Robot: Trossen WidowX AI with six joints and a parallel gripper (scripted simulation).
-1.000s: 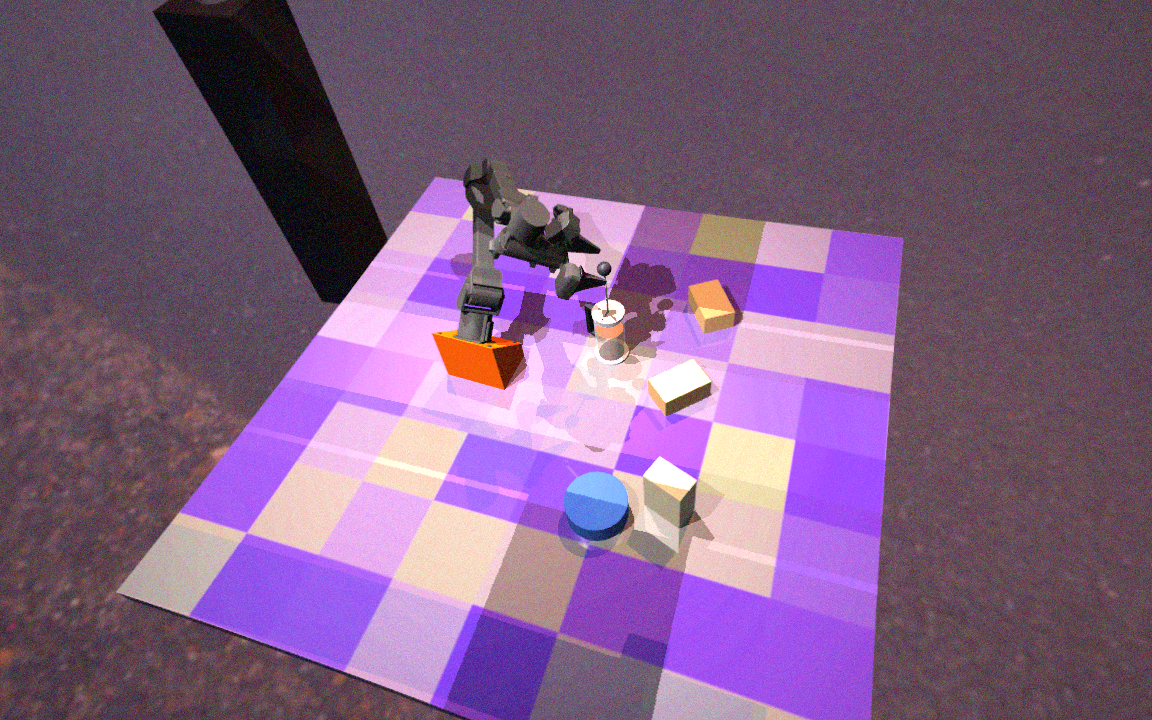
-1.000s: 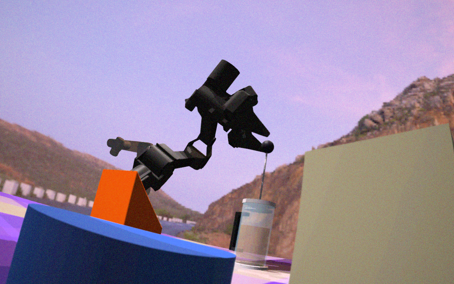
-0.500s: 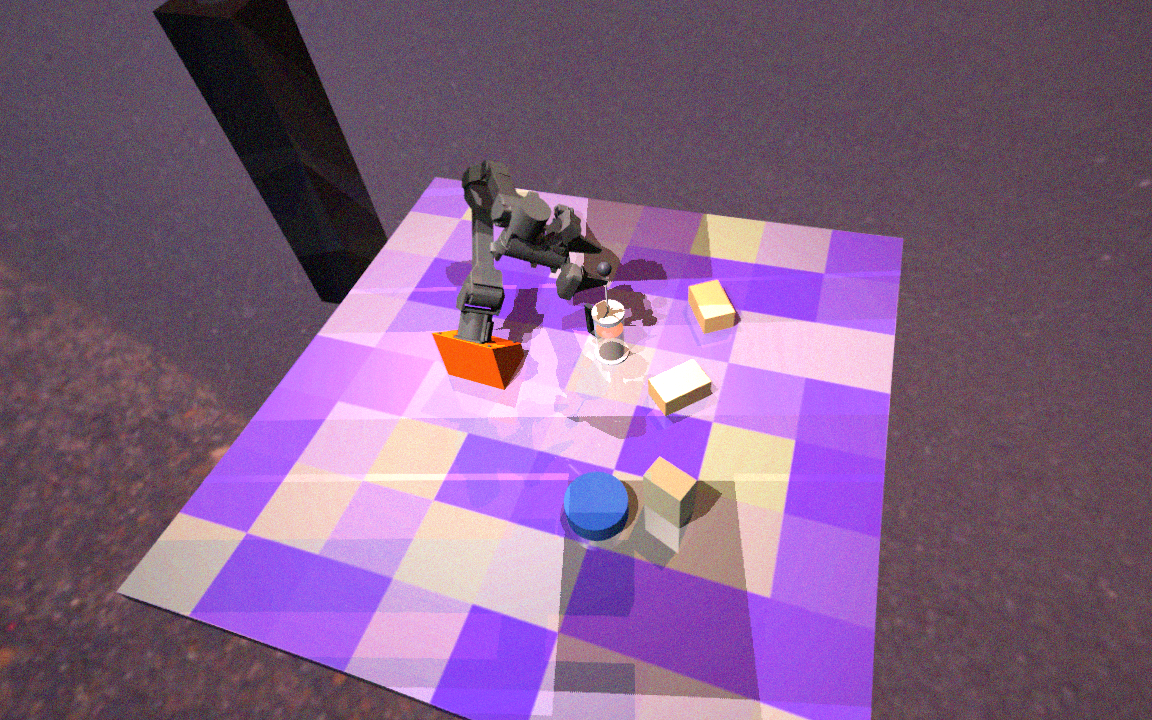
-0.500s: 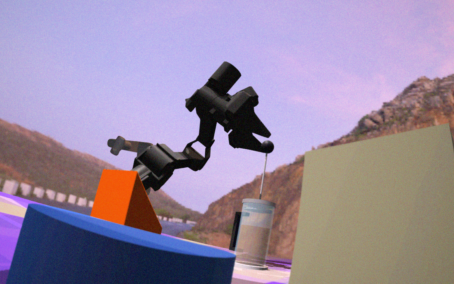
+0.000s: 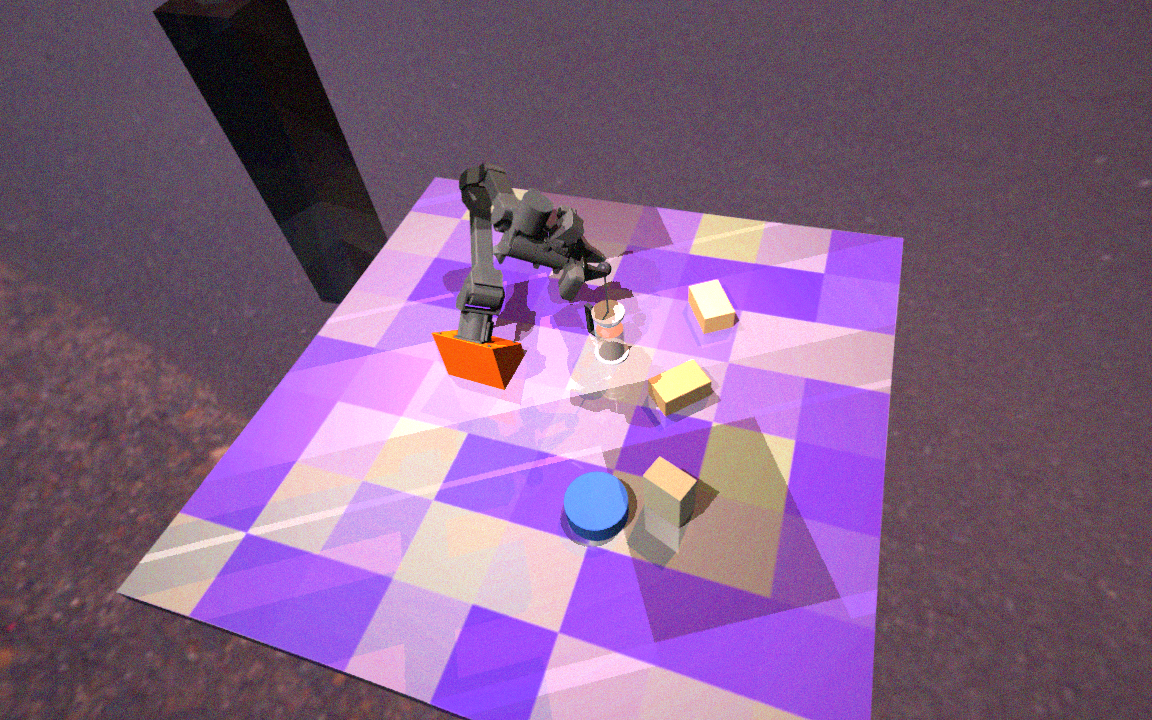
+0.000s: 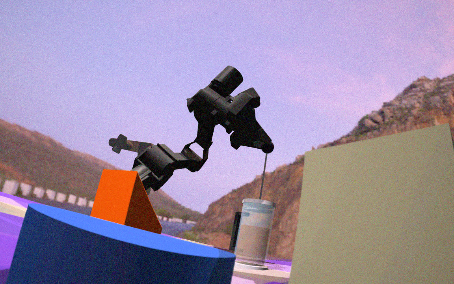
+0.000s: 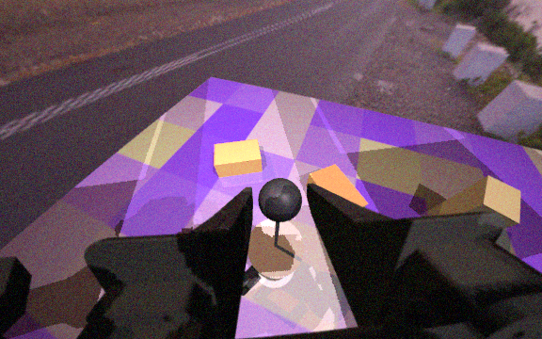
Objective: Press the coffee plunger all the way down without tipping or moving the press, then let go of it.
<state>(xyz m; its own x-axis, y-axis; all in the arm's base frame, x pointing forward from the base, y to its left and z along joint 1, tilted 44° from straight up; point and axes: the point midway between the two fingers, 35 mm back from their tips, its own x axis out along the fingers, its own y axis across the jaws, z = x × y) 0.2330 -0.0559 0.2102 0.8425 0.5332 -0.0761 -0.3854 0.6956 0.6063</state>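
Now: the coffee press 2 cm behind my gripper tip, 1 cm to the left of it and 13 cm below it. Also, from my gripper tip: blue cylinder: 7 cm ahead, 39 cm to the right, 24 cm below.
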